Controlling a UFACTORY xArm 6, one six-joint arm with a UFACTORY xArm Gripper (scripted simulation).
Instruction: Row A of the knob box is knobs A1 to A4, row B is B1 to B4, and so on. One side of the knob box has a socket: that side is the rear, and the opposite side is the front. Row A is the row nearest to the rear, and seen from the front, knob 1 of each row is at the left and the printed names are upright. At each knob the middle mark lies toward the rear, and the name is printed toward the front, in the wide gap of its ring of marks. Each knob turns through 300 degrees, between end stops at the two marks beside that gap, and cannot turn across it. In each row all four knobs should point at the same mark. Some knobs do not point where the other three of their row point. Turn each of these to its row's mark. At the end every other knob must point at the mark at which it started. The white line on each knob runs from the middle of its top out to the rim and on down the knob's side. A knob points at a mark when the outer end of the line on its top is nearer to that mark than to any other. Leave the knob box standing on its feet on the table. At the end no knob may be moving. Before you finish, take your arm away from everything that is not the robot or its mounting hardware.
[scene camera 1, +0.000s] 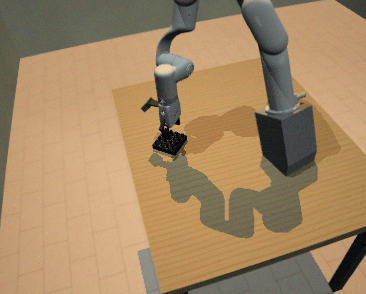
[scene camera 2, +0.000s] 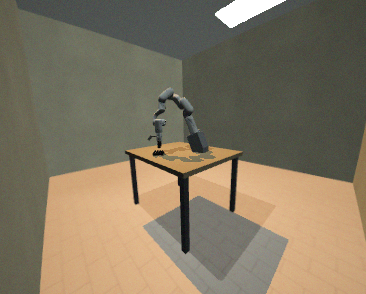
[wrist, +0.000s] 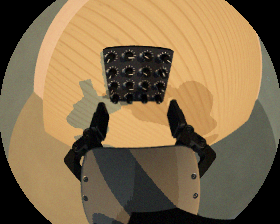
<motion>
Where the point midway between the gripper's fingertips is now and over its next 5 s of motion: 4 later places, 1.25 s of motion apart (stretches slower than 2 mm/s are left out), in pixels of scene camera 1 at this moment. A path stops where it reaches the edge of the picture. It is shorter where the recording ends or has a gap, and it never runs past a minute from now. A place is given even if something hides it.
My gripper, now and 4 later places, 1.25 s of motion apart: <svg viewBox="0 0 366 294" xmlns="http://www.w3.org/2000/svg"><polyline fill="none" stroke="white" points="171,131 182,135 178,130 170,121 170,124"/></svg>
</motion>
